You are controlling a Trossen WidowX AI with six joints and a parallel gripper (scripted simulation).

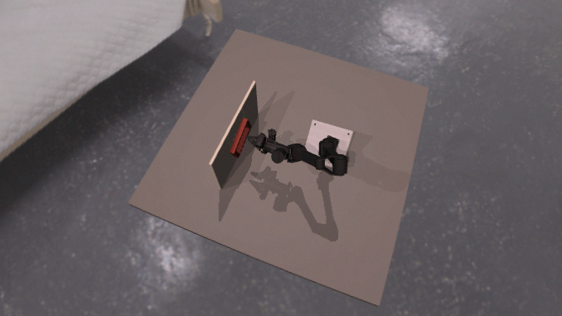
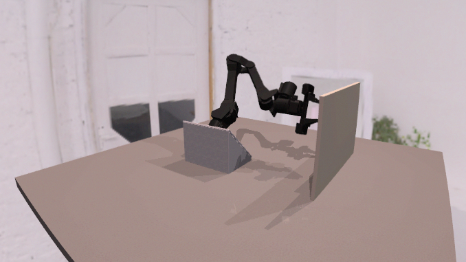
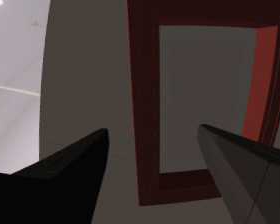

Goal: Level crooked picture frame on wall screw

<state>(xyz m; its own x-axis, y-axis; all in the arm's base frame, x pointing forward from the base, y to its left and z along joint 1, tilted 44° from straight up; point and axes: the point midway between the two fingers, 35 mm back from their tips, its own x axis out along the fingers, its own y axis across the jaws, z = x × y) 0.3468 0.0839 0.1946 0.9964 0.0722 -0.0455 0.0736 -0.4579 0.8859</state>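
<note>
Right now my gripper tip is 50 mm short of the red picture frame, 50 mm above it and 10 mm to the left of it. Also, from my gripper tip: wall panel (60 mm below, 60 mm ahead, 20 mm to the right).
</note>
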